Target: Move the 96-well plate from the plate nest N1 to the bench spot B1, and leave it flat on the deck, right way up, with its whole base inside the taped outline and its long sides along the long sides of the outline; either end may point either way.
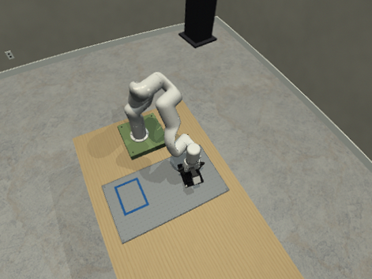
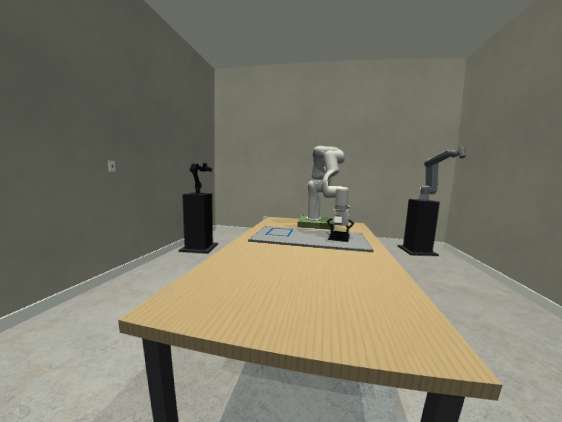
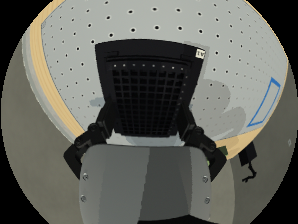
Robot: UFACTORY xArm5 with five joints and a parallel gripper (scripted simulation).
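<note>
Right now my hand is 1 cm above the black 96-well plate. Round my hand: black plate nest N1: 2 cm below.
</note>
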